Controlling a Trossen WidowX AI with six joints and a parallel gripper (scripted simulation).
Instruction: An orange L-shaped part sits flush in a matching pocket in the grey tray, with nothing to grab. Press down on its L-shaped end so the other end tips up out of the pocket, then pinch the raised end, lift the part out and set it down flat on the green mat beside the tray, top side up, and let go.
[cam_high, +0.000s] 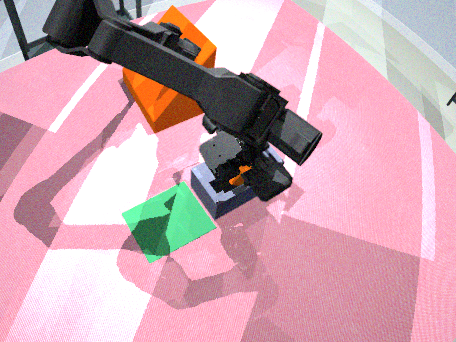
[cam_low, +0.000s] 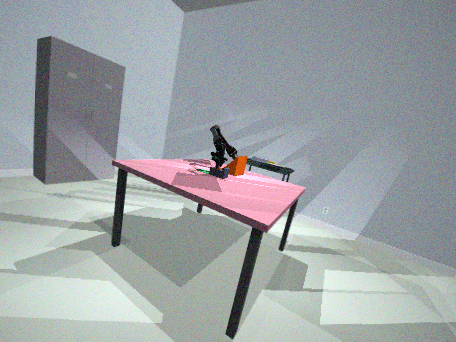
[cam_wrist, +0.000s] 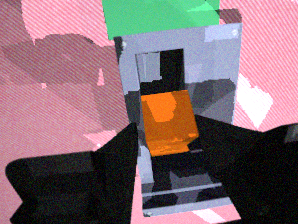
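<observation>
Right now my gripper tip is 15 cm to the left of the green mat, 8 cm above it and 2 cm past it. The rest, counted from my gripper tip: orange L-shaped part (3 cm to the left, 3 cm below, 1 cm behind).
</observation>
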